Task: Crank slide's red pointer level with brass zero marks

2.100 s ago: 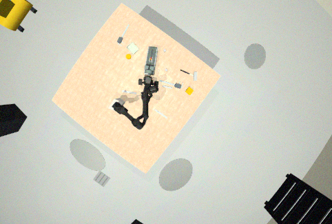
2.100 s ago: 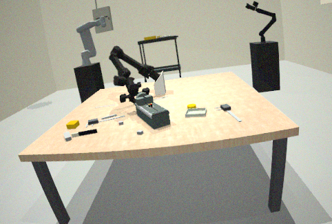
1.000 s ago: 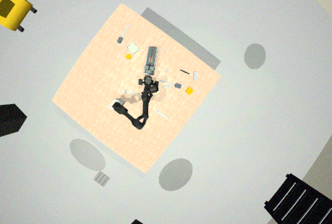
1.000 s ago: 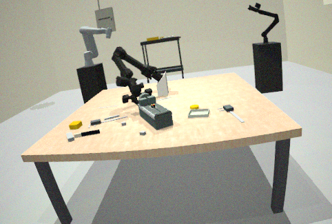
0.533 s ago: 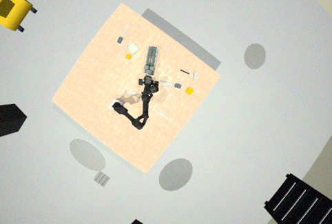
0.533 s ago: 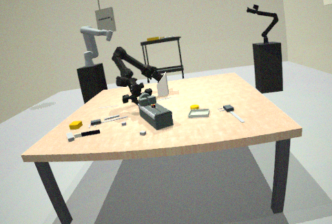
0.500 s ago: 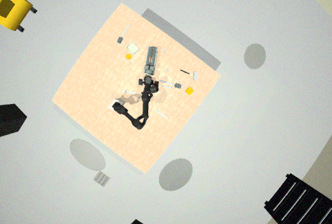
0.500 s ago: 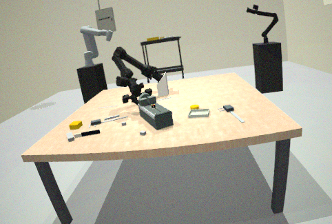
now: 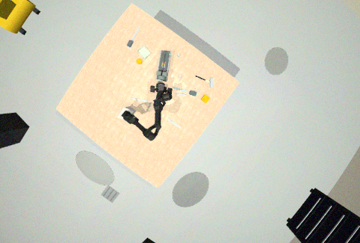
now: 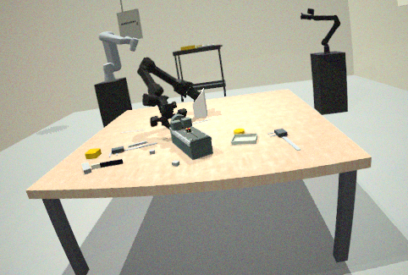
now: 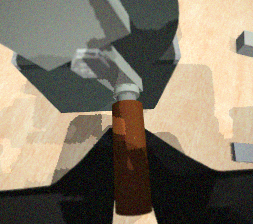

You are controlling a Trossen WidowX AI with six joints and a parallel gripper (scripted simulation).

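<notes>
Now: the crank 40 mm above my gripper tip. Also, from my gripper tip: red pointer (140 mm ahead, 100 mm to the left, 40 mm above); brown crank handle (30 mm above, 10 mm to the right, 10 mm behind); yellow disc (310 mm to the left, 30 mm below, 20 mm ahead).
</notes>
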